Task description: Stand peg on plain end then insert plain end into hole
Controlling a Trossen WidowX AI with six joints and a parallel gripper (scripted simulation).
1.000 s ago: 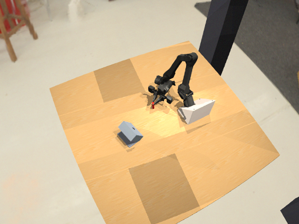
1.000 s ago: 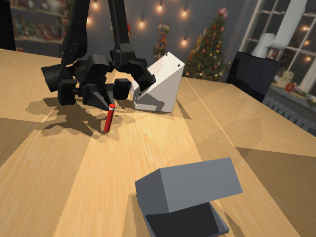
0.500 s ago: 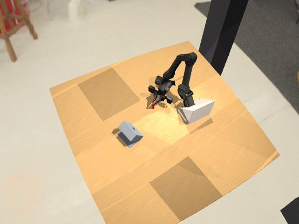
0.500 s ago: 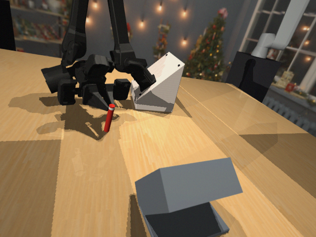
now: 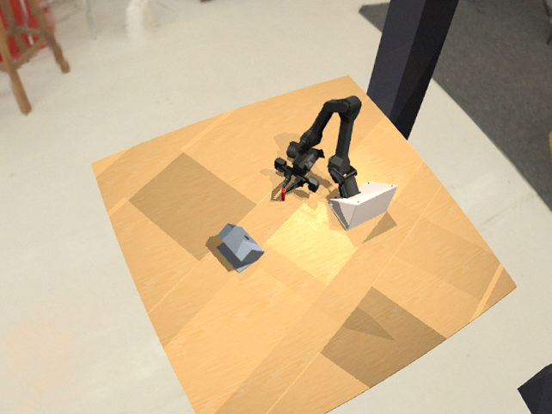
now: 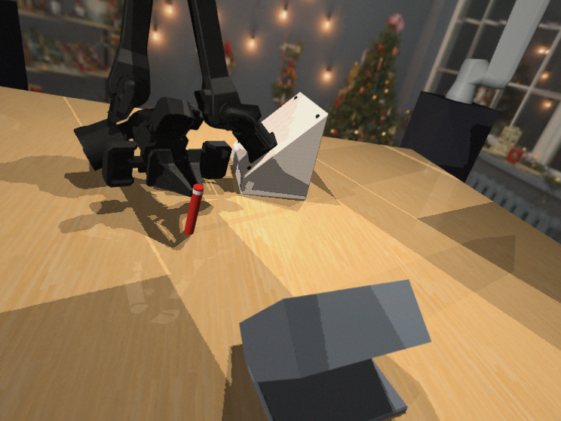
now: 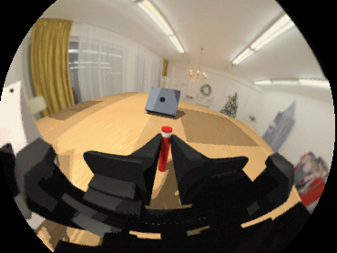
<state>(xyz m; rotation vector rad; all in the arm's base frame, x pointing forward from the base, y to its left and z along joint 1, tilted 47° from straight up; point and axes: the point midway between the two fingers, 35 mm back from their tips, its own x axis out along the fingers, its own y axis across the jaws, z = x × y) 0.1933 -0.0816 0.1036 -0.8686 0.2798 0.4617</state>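
The red peg lies 1 cm below my gripper tip. Also, from my gripper tip: grey sloped panel (22 cm ahead, 13 cm to the left, 2 cm below).
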